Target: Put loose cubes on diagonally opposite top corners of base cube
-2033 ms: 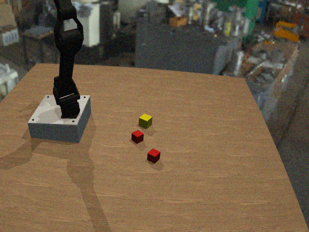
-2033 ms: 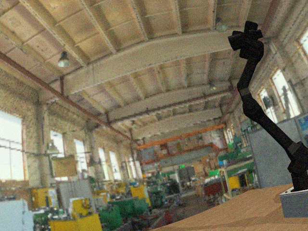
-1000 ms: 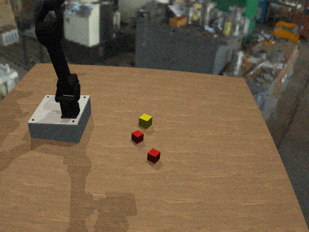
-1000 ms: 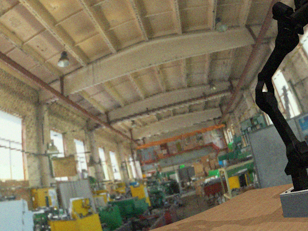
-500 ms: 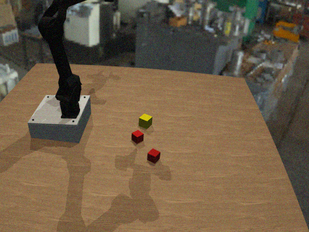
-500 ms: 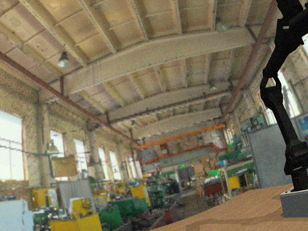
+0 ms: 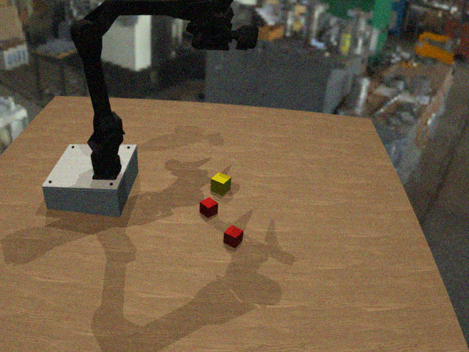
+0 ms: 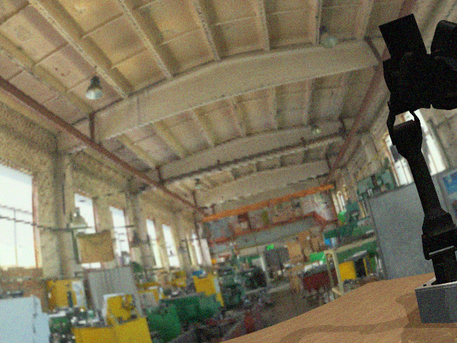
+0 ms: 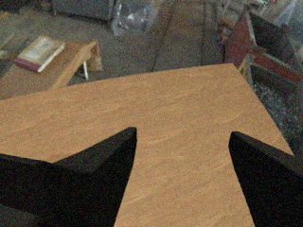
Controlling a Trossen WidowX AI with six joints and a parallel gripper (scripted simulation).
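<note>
My gripper tip is now 2 cm past the yellow cube, 22 cm to the left of it and 32 cm above it.
</note>
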